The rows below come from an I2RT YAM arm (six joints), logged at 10 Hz.
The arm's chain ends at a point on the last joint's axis. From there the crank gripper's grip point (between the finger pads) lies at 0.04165 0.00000 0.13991 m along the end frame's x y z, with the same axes.
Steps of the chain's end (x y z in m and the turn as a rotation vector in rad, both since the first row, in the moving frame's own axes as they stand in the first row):
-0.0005, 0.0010, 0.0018, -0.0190, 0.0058, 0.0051
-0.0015, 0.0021, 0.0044, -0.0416, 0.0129, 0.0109
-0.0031, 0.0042, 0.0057, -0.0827, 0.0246, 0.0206
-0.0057, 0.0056, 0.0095, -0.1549, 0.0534, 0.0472
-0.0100, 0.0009, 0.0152, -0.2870, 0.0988, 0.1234
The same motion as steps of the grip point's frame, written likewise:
0.0003, 0.0039, 0.0015, -0.0190, 0.0058, 0.0051
0.0003, 0.0084, 0.0037, -0.0416, 0.0129, 0.0109
0.0002, 0.0166, 0.0041, -0.0827, 0.0246, 0.0206
0.0011, 0.0291, 0.0053, -0.1549, 0.0534, 0.0472
0.0006, 0.0456, 0.0040, -0.2870, 0.0988, 0.1234

